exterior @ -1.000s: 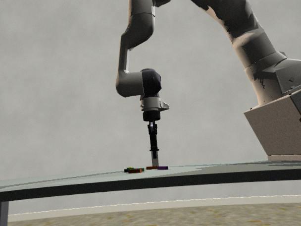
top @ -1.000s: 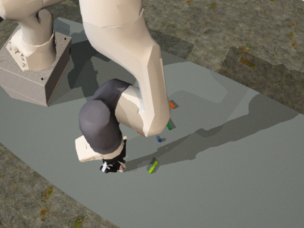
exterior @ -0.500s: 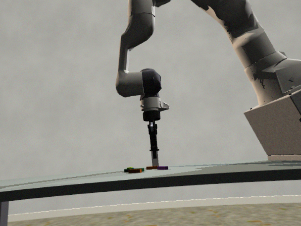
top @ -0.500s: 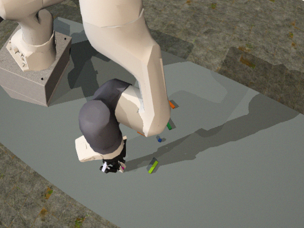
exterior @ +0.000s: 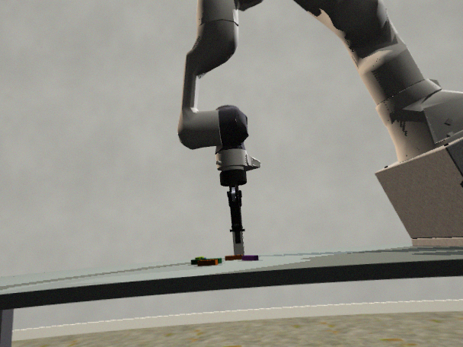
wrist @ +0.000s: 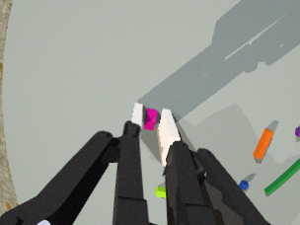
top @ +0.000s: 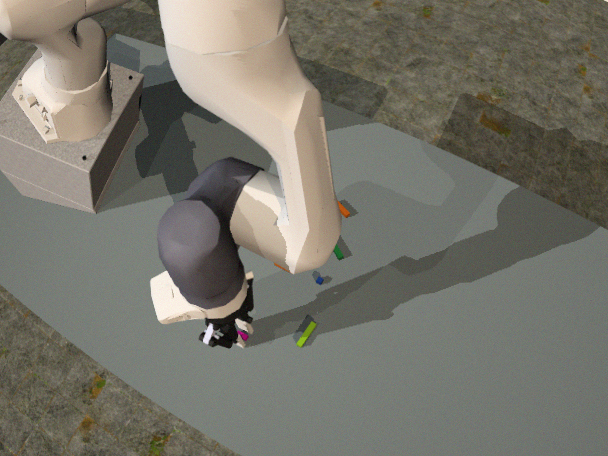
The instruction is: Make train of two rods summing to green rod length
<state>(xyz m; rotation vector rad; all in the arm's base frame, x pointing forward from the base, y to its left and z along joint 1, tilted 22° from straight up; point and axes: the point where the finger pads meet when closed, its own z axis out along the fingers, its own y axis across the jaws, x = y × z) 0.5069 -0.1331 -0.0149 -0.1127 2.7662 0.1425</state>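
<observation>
Right now the magenta rod is 30 mm below my hand. Round my hand: lime rod (90 mm ahead, 70 mm to the left, 30 mm below); then purple rod (240 mm to the left, 60 mm behind, 30 mm below); then blue rod (170 mm to the left, 60 mm ahead, 30 mm below).
</observation>
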